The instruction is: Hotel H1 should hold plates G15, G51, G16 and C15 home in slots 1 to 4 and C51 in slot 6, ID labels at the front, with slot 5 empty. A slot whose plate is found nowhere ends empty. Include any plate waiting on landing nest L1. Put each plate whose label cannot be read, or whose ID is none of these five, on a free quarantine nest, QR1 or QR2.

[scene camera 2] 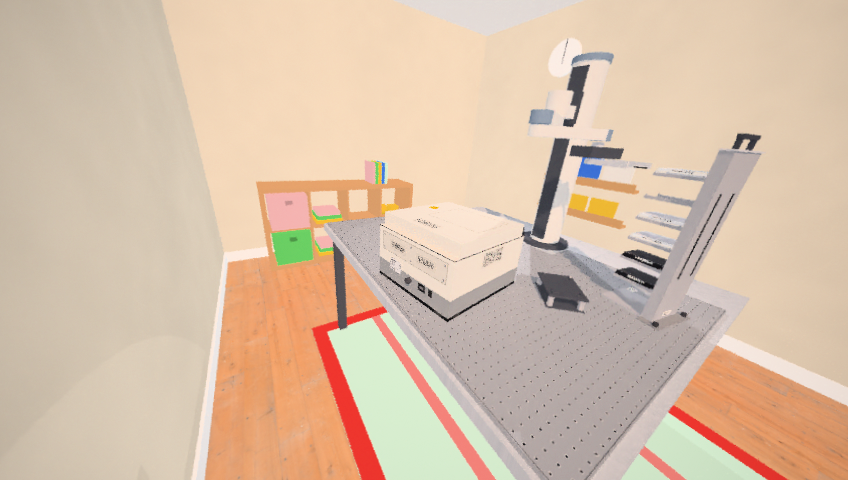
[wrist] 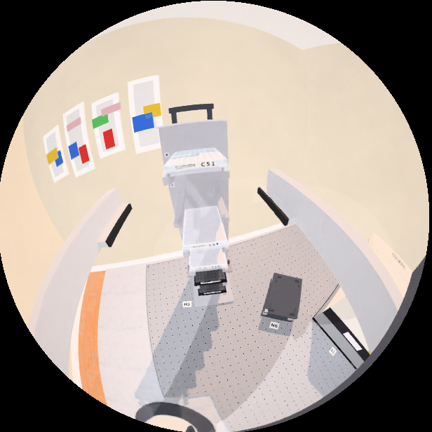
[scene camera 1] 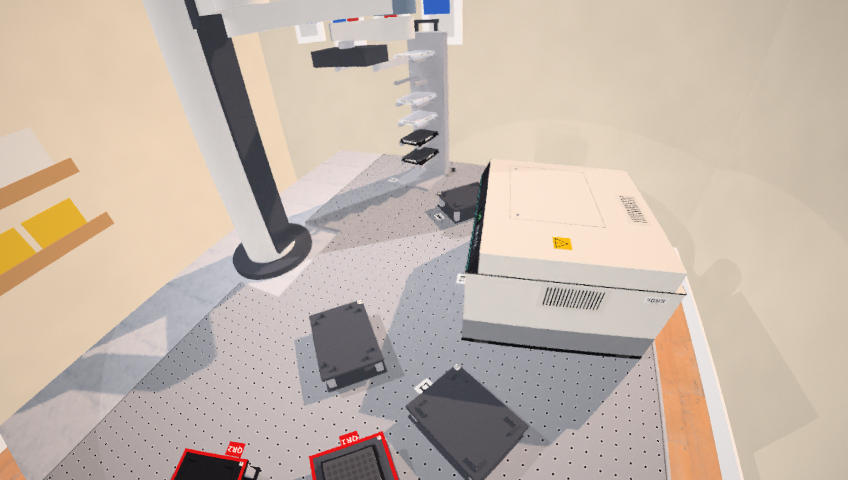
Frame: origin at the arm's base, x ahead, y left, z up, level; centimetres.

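Seen in the pictures: gripper, between the fingertips: [scene camera 2: 639, 165] [scene camera 1: 388, 59]; arm's base, origin of its link: [scene camera 2: 543, 241] [scene camera 1: 273, 251].
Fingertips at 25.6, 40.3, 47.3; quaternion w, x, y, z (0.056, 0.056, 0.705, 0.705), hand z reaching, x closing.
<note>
Pixels of each thing's middle, then the offset from my fingertips to it, as dx, dy, dz. "pt": a spot on its surface instead.
- hotel H1, middle of its body: [scene camera 1: 425, 105] [scene camera 2: 674, 232] +4.1, +16.3, -18.0
- Clear plate C51, middle of its body: [scene camera 1: 414, 54] [scene camera 2: 689, 172] +2.6, +13.3, -0.5
- slot 4, a spot on its surface: [scene camera 1: 416, 98] pt +3.9, +9.7, -14.0
- slot 3, a spot on its surface: [scene camera 1: 418, 117] pt +3.3, +11.7, -21.1
- slot 2, a spot on its surface: [scene camera 1: 419, 137] pt +3.5, +11.1, -28.2
- slot 1, a spot on its surface: [scene camera 1: 420, 156] pt +3.6, +10.7, -35.3
- Nest L1, middle of its body: [scene camera 1: 465, 422] +43.6, -68.5, -43.2
- QR1, a spot on its surface: [scene camera 1: 389, 455] pt +34.6, -78.4, -41.0
- QR2, a spot on its surface: [scene camera 1: 214, 455] pt +8.5, -91.0, -41.0
- large white instrument, middle of its body: [scene camera 1: 558, 249] [scene camera 2: 449, 249] +53.3, -30.2, -33.8
- Dark nest N6, middle of its body: [scene camera 1: 467, 200] [scene camera 2: 559, 290] +24.8, -1.5, -43.2
- dark nest, middle of its body: [scene camera 1: 345, 341] +16.2, -61.6, -43.0
My gripper [scene camera 1: 380, 65] [wrist: 191, 186] is open and empty, high in front of hotel H1 [scene camera 1: 439, 113] [scene camera 2: 702, 237] [wrist: 192, 134]. Clear plate C51 [scene camera 1: 417, 55] [scene camera 2: 681, 173] [wrist: 196, 162] sits in slot 6, its label facing front, apart from the fingers. Slot 5 is empty. Clear plates sit in slot 4 [scene camera 1: 416, 98] and slot 3 [scene camera 1: 418, 117]; dark plates sit in slot 2 [scene camera 1: 419, 137] and slot 1 [scene camera 1: 420, 156]. Their labels are too small to read surely. Nest L1 [scene camera 1: 467, 419] shows no plate. QR1 [scene camera 1: 389, 455] shows a dark gridded surface; QR2 [scene camera 1: 214, 455] is cut off, its contents unclear.
A large white instrument [scene camera 1: 553, 208] [scene camera 2: 452, 249] stands on the perforated table. Dark nest N6 [scene camera 1: 461, 201] [scene camera 2: 562, 290] [wrist: 283, 296] lies between it and the hotel. Another dark nest [scene camera 1: 346, 342] lies between the arm's column [scene camera 1: 205, 130] [scene camera 2: 553, 190] and L1.
</note>
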